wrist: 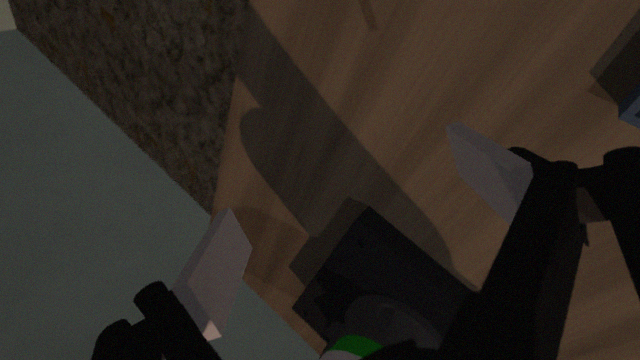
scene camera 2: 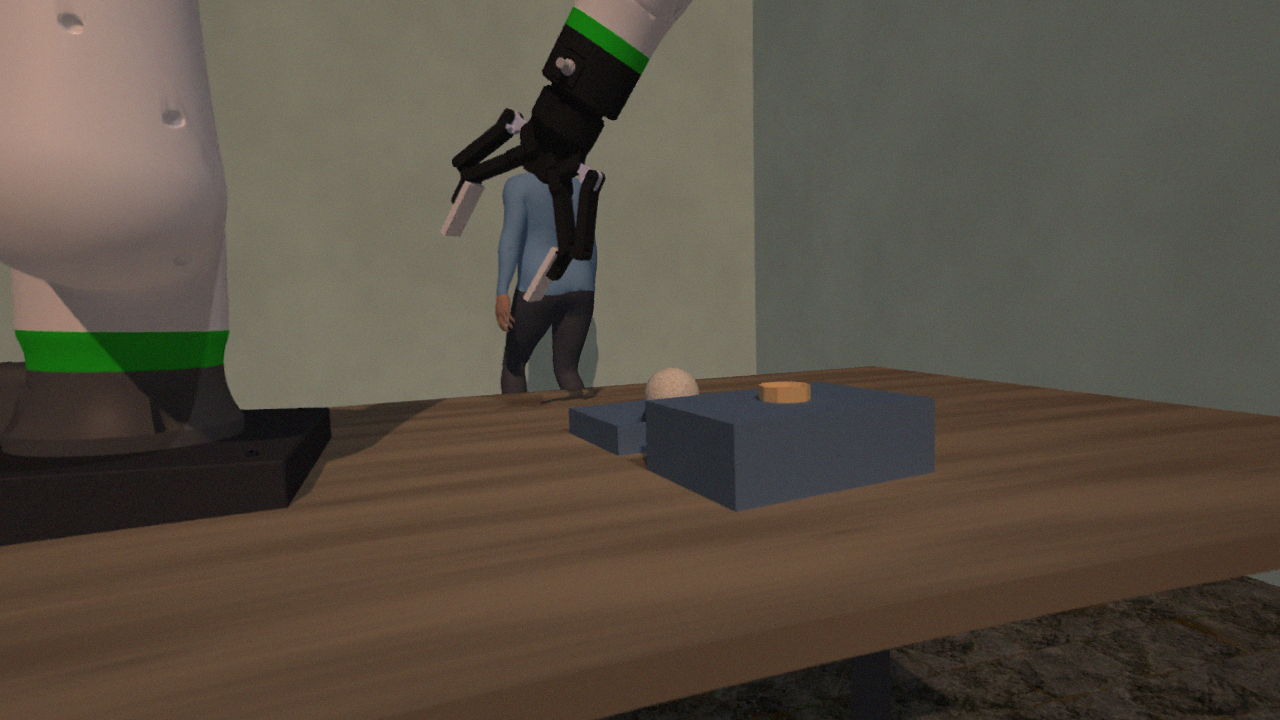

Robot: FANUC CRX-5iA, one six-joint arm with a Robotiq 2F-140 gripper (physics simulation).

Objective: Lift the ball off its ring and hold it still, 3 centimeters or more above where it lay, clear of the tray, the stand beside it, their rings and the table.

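Places are measured from the arm's base along level axes (x ahead, y left, z up), in millimetres.
Pixels of known places: gripper, fingertip midpoint: (wrist: 341,191) (scene camera 2: 490,266); arm's base, link origin: (wrist: 394,337) (scene camera 2: 136,436).
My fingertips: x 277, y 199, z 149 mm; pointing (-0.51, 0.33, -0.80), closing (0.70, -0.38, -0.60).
Observation:
Ahead of a thing's pixels: the offset from my fingertips to its middle. "pt": to the spot under its first point. Level surfaces: height alone.
A pale, speckled ball @[dx +195, dy -121, dz -149 mm] (scene camera 2: 671,384) sits at the low blue-grey tray @[dx +195, dy -121, dz -176 mm] (scene camera 2: 601,424), partly behind the taller blue-grey stand (scene camera 2: 832,452). The ball's own ring is hidden. An orange ring @[pt dx +250, dy -318, dz -122 mm] (scene camera 2: 784,392) lies on top of the stand. My gripper (scene camera 2: 493,265) (wrist: 341,191) is open and empty, its two pale pads wide apart. In the scene view it hangs high above the table, up and to the left of the ball, tilted with its fingers pointing down and left. The ball does not show in the wrist view.
The robot's dark base plate (scene camera 2: 143,492) (wrist: 390,250) stands on the wooden table @[dz -190 mm] (scene camera 2: 447,555) (wrist: 425,75). A blue-grey corner @[pt dx +92, dy -92, dz -162 mm] (wrist: 631,112) shows at the wrist view's right edge; I cannot tell whether it is tray or stand. A person in blue (scene camera 2: 537,223) stands behind the table.

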